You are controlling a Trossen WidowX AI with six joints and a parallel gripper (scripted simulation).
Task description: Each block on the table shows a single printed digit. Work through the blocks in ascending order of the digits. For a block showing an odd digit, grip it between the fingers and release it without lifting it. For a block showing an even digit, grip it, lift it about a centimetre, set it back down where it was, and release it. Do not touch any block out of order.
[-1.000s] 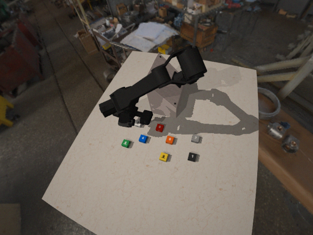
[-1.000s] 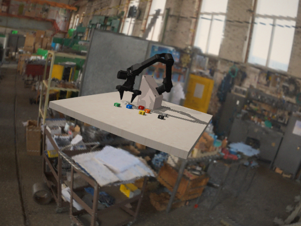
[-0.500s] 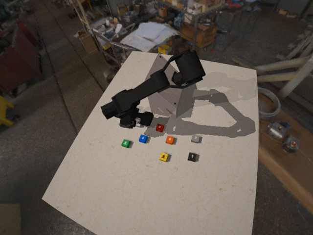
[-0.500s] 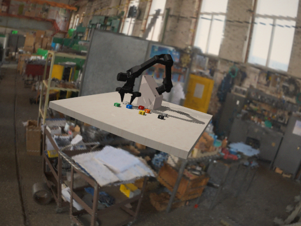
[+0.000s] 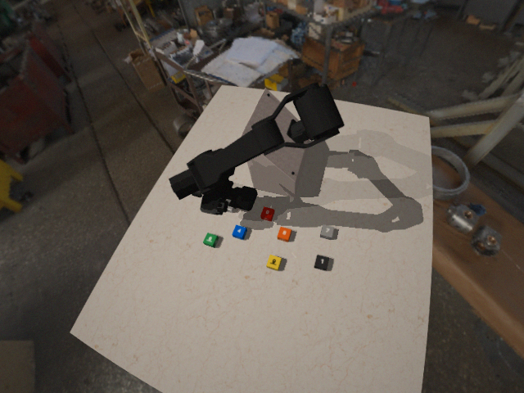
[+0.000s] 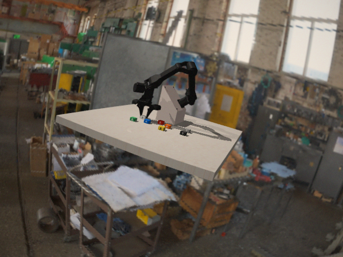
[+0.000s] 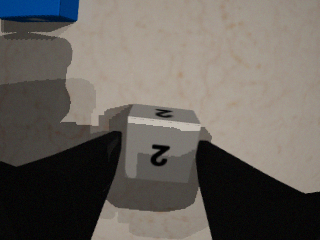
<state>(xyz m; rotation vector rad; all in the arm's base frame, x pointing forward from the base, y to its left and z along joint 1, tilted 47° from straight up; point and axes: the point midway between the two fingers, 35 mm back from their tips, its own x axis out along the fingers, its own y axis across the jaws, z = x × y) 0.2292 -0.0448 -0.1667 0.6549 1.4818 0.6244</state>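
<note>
My gripper tip is now right at the white block. The rest, counted from my gripper tip: green block (120 mm ahead, 10 mm to the right); then red block (120 mm to the left); then blue block (70 mm ahead, 60 mm to the left).
</note>
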